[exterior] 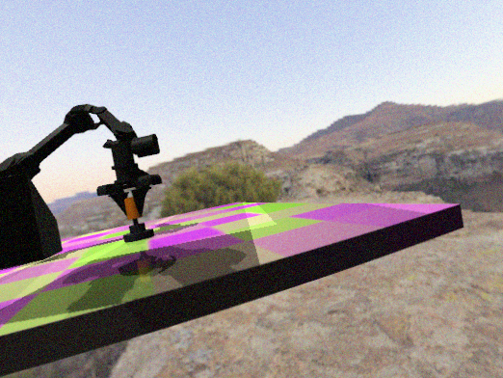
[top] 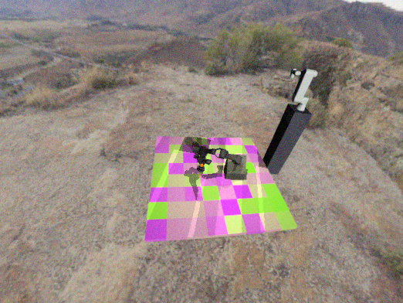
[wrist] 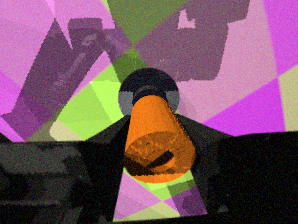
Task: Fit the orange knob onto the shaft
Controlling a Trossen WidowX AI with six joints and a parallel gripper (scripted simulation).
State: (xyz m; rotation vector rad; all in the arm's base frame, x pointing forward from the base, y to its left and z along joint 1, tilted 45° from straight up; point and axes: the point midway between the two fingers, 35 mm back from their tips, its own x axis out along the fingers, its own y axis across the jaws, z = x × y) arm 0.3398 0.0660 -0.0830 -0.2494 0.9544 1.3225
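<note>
My gripper tip is now 20 mm below the orange knob. From my gripper tip the other things lie so: round dark pedestal (40 mm below).
</note>
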